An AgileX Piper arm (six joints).
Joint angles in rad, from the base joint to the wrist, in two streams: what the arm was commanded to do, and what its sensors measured. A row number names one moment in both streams.
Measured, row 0: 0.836 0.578 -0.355 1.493 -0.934 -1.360
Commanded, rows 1 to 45: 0.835 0.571 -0.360 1.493 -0.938 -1.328; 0.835 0.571 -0.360 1.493 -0.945 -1.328; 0.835 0.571 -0.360 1.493 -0.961 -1.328; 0.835 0.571 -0.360 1.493 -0.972 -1.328; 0.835 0.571 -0.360 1.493 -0.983 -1.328; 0.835 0.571 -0.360 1.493 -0.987 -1.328; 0.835 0.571 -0.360 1.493 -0.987 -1.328; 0.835 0.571 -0.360 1.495 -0.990 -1.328; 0.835 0.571 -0.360 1.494 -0.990 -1.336; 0.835 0.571 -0.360 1.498 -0.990 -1.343; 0.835 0.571 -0.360 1.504 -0.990 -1.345; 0.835 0.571 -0.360 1.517 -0.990 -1.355; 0.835 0.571 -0.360 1.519 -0.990 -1.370; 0.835 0.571 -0.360 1.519 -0.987 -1.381; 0.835 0.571 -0.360 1.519 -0.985 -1.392; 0.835 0.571 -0.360 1.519 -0.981 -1.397; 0.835 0.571 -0.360 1.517 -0.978 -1.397; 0.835 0.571 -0.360 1.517 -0.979 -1.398; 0.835 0.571 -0.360 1.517 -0.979 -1.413; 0.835 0.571 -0.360 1.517 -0.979 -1.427; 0.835 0.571 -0.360 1.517 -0.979 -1.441; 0.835 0.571 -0.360 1.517 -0.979 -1.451; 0.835 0.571 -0.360 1.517 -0.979 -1.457; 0.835 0.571 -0.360 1.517 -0.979 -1.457; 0.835 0.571 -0.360 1.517 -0.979 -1.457; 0.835 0.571 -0.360 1.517 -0.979 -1.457; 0.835 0.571 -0.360 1.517 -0.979 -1.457; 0.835 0.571 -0.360 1.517 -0.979 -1.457; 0.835 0.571 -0.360 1.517 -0.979 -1.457; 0.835 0.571 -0.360 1.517 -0.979 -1.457; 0.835 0.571 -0.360 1.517 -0.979 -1.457; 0.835 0.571 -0.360 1.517 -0.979 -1.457; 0.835 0.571 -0.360 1.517 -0.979 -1.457; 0.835 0.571 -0.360 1.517 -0.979 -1.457; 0.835 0.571 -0.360 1.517 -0.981 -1.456; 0.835 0.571 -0.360 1.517 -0.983 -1.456; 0.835 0.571 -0.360 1.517 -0.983 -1.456; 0.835 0.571 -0.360 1.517 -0.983 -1.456; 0.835 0.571 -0.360 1.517 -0.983 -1.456; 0.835 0.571 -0.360 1.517 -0.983 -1.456; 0.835 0.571 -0.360 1.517 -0.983 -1.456; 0.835 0.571 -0.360 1.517 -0.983 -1.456; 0.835 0.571 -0.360 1.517 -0.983 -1.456; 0.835 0.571 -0.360 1.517 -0.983 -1.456; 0.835 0.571 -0.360 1.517 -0.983 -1.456
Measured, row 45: 0.836 0.578 -0.355 1.526 -0.982 -1.454
